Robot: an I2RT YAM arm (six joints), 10 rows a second.
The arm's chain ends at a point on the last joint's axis. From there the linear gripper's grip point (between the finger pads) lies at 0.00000 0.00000 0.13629 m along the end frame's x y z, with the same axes.
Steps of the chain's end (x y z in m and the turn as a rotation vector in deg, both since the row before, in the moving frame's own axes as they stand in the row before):
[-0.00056 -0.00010 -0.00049 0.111 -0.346 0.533]
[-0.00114 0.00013 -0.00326 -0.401 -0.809 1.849]
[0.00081 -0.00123 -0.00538 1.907 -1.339 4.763]
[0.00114 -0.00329 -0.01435 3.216 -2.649 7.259]
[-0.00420 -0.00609 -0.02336 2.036 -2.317 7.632]
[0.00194 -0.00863 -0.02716 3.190 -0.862 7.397]
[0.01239 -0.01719 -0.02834 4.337 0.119 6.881]
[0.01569 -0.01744 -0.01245 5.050 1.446 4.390]
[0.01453 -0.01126 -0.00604 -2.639 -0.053 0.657]
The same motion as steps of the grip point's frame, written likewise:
[-0.00138 -0.00037 -0.00049 0.111 -0.346 0.533]
[-0.00308 0.00105 -0.00328 -0.401 -0.809 1.849]
[-0.00218 -0.00589 -0.00549 1.907 -1.339 4.763]
[-0.00466 -0.01131 -0.01471 3.216 -2.649 7.259]
[-0.00937 -0.01128 -0.02356 2.036 -2.317 7.632]
[0.00039 -0.01632 -0.02739 3.190 -0.862 7.397]
[0.01329 -0.02745 -0.02873 4.337 0.119 6.881]
[0.01958 -0.02929 -0.01302 5.050 1.446 4.390]
[0.01437 -0.00499 -0.00618 -2.639 -0.053 0.657]

